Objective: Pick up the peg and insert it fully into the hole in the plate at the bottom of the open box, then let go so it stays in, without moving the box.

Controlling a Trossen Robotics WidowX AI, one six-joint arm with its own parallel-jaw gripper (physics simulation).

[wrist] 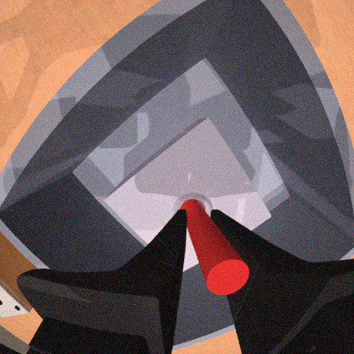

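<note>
My gripper [197, 215] is shut on the red peg [212, 245] and holds it over the open box [90, 235]. The peg is tilted in the view, its wide-looking near end at the lower right and its far end pointing at the hole. The pale plate [200, 155] lies at the bottom of the box. Its round hole [193, 195] is mostly covered by the peg's far end; a thin part of the rim shows above and to the sides. Whether the far end is over the hole or slightly inside it cannot be told.
The dark, high walls of the box surround the plate and the fingers. Part of a brown object [14, 257] and a white piece with dark marks [11, 302] show outside the box at the lower left. An orange, wood-like table top [40, 30] lies around the box.
</note>
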